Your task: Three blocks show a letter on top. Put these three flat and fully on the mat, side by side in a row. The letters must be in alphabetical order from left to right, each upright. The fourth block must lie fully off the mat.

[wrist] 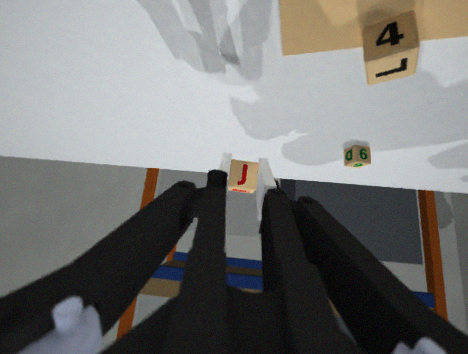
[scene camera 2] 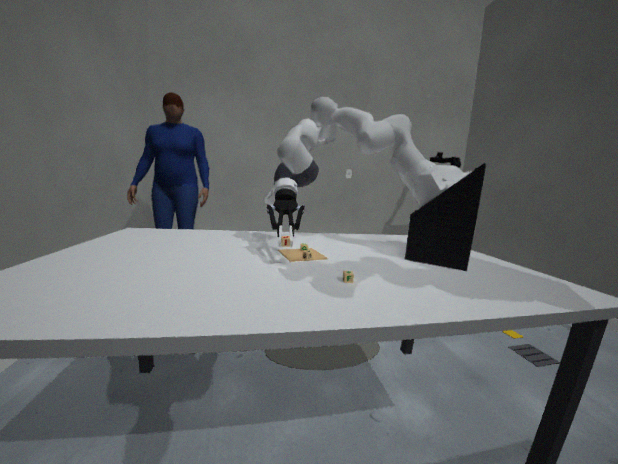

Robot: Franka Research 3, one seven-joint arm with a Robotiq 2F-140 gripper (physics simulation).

Labels:
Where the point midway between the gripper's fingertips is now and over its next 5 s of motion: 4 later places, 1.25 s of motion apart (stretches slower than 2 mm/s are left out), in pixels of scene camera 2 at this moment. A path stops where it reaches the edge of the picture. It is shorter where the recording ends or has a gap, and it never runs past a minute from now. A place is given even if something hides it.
The gripper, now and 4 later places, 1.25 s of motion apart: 285,244; 285,258; 285,226; 286,234; 279,234

